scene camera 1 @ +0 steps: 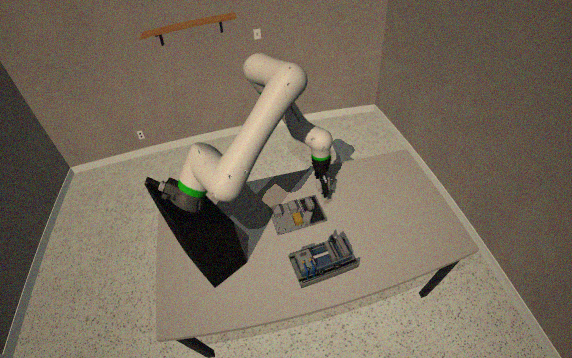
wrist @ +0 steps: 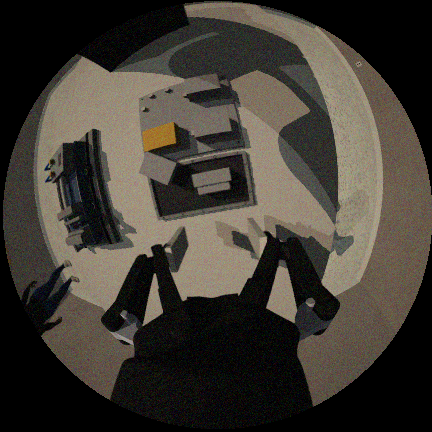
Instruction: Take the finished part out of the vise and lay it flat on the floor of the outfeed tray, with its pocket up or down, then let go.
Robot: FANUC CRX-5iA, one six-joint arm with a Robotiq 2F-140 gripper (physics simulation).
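Places are measured from the arm's base along level axes (x ahead, y left, z up), in metres.
Pixels of known places: gripper, between the fingertips: (scene camera 1: 321,193) (wrist: 216,231); arm's base, origin of its link: (scene camera 1: 186,202).
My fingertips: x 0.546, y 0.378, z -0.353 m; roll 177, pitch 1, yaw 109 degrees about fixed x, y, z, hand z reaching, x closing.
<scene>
For each thing: its top centre in the pictures, then the offset to it from my fingertips. "spot": a spot on its surface instead. Level surfaces: height alone.
- grey finished part, centre of its top: (wrist: 211,181) (scene camera 1: 309,201) dx -0.064, dy -0.021, dz -0.044 m
- dark-floored outfeed tray, a spot on its surface: (wrist: 249,180) spot: dx -0.076, dy +0.044, dz -0.078 m
- grey plate, centre of its top: (wrist: 184,114) (scene camera 1: 287,216) dx -0.182, dy -0.100, dz -0.082 m
- yellow block, centre of its top: (wrist: 157,136) (scene camera 1: 297,217) dx -0.125, dy -0.127, dz -0.046 m
- slanted grey piece, centre of its top: (wrist: 155,167) (scene camera 1: 307,215) dx -0.071, dy -0.117, dz -0.043 m
- table, height of its surface: dz -0.090 m
The grey finished part (wrist: 211,177) lies inside the dark-floored outfeed tray (wrist: 251,180), away from the tray's near wall in the wrist view. It shows a broad upper face and a narrower strip below; which way its pocket faces cannot be made out. My gripper (scene camera 1: 326,194) (wrist: 216,231) is open and empty, with its fingers apart above the table beside the tray, clear of the part. The dark vise unit (scene camera 1: 325,257) (wrist: 97,185) with blue details stands apart from the tray, at the left in the wrist view.
A grey plate (scene camera 1: 286,223) (wrist: 165,112) with small studs and raised blocks adjoins the tray. A yellow block (scene camera 1: 298,218) (wrist: 159,136) stands on it. A slanted grey piece (wrist: 158,168) overlaps the tray's corner in the wrist view. The table (scene camera 1: 400,210) carries everything.
</scene>
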